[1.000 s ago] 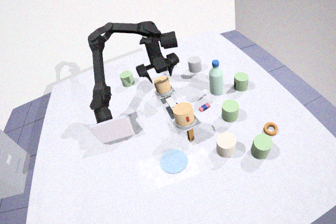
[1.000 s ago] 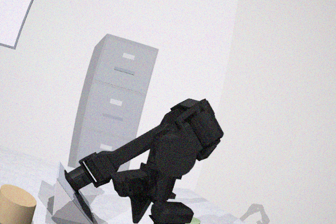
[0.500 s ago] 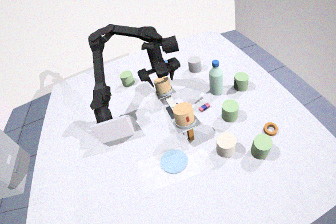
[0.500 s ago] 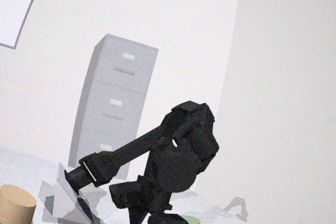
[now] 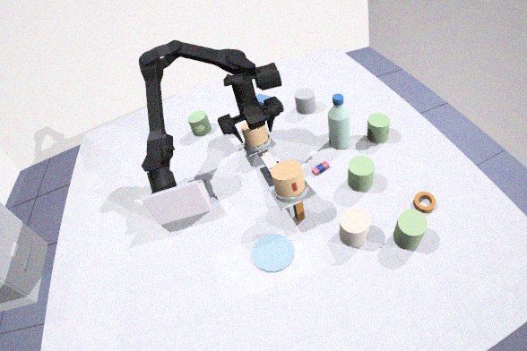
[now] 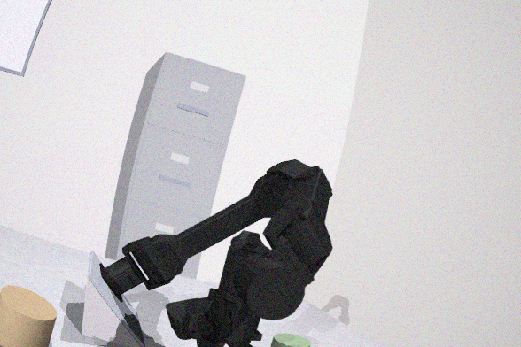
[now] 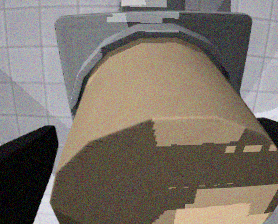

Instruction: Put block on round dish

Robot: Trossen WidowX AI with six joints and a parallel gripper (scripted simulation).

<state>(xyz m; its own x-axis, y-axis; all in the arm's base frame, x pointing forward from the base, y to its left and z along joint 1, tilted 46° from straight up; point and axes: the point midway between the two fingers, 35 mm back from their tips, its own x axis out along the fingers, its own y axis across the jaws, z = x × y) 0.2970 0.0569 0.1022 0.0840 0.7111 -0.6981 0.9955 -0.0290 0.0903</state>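
The teal block is 1 cm below my gripper tip. The rest, counted from my gripper tip: eraser (17 cm to the right, 13 cm ahead, 4 cm below); then bottle (23 cm ahead, 10 cm to the right, 6 cm above); then grey balance (13 cm to the right, 1 cm below, 1 cm ahead).
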